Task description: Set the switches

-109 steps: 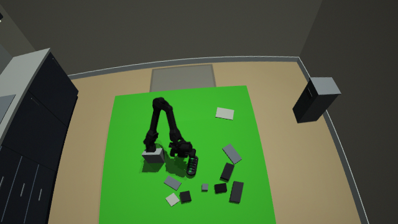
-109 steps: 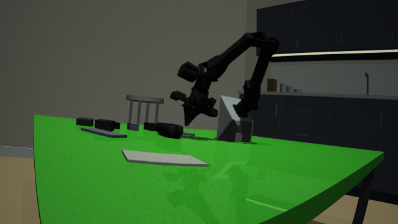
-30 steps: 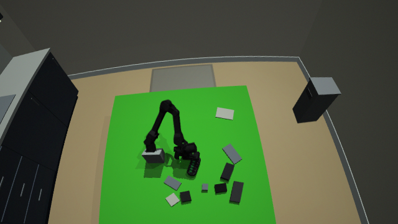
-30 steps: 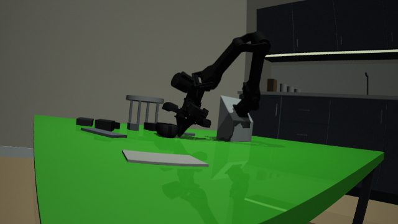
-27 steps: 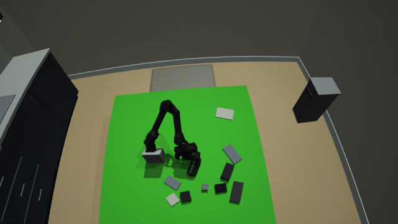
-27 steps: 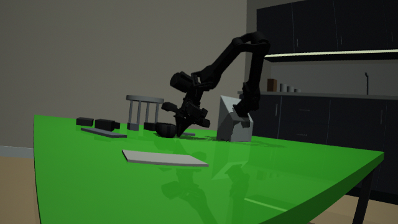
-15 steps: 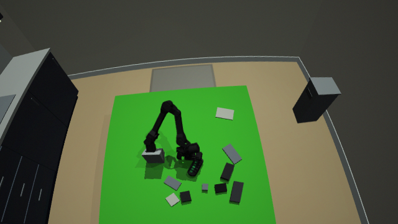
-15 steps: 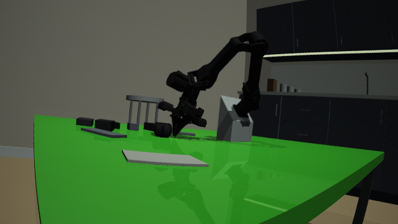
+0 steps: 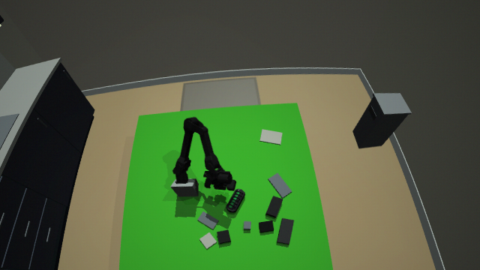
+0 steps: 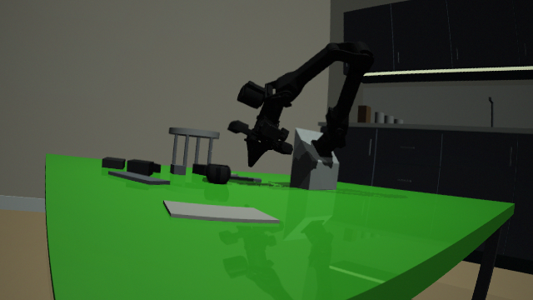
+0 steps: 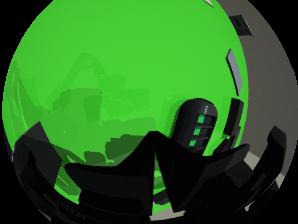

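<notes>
The small cube is 23 cm to the right of my gripper tip, 12 cm ahead of it and 4 cm below it. Round my gripper tip: grey plate 35 cm ahead, 5 cm below, 1 cm to the left; light plate 38 cm to the left, 34 cm ahead, 5 cm below.
</notes>
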